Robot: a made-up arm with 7 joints.
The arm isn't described. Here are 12 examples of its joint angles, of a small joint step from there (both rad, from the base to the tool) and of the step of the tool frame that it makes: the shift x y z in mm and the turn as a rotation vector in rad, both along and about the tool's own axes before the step.
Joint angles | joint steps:
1: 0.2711 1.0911 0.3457 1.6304 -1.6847 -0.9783 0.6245 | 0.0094 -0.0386 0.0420 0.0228 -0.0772 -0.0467 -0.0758
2: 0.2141 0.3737 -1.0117 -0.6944 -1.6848 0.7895 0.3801 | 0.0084 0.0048 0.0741 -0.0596 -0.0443 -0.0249 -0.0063
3: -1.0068 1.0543 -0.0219 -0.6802 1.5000 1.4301 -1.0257 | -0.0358 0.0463 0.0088 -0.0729 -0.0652 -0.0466 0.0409
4: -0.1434 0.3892 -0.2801 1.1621 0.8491 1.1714 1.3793 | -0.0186 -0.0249 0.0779 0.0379 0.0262 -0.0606 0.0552
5: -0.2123 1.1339 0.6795 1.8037 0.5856 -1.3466 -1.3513 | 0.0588 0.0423 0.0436 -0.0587 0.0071 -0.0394 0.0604
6: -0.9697 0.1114 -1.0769 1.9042 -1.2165 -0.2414 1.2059 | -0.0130 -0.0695 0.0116 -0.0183 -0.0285 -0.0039 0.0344
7: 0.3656 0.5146 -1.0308 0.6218 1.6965 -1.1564 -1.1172 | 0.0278 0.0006 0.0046 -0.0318 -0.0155 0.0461 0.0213
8: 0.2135 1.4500 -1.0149 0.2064 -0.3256 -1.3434 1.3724 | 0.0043 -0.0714 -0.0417 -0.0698 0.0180 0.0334 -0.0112
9: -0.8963 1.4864 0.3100 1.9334 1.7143 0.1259 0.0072 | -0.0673 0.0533 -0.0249 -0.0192 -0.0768 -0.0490 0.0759
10: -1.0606 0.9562 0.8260 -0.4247 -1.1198 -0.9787 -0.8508 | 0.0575 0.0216 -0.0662 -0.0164 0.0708 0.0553 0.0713
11: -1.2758 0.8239 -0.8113 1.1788 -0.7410 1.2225 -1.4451 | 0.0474 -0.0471 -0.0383 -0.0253 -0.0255 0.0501 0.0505
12: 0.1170 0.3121 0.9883 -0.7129 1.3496 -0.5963 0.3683 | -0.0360 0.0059 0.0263 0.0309 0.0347 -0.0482 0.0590
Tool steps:
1: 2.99 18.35 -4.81 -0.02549 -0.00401 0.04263
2: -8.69 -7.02 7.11 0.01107 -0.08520 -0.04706
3: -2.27 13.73 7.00 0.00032 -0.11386 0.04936
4: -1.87 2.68 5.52 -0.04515 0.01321 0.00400
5: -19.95 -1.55 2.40 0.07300 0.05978 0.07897
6: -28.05 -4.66 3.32 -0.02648 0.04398 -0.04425
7: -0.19 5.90 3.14 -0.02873 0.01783 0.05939
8: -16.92 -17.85 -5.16 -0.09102 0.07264 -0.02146
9: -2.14 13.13 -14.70 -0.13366 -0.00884 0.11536
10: 2.78 -8.46 -7.02 -0.11442 0.10420 -0.01694
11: 22.33 9.07 -9.09 -0.06938 0.09099 0.03113
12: 2.05 -6.30 -1.41 0.02095 -0.01868 0.04176
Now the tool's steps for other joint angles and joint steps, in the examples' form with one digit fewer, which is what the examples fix.
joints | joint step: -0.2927 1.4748 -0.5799 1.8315 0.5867 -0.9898 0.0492 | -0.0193 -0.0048 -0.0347 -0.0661 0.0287 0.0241 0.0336
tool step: 6.6 4.4 6.7 0.0603 -0.0394 0.0216
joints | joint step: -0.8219 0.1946 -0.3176 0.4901 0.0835 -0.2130 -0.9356 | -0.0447 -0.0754 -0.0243 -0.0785 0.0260 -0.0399 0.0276
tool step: 24.2 2.1 32.6 0.1381 -0.1308 -0.0061
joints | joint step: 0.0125 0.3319 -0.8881 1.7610 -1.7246 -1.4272 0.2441 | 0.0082 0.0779 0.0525 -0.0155 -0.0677 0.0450 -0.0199
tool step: 21.4 20.1 0.1 0.0201 -0.0028 0.1119
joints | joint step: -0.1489 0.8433 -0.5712 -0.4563 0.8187 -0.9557 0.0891 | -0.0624 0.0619 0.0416 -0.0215 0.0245 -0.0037 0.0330
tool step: -8.9 15.1 -10.5 0.1120 -0.0140 -0.0468
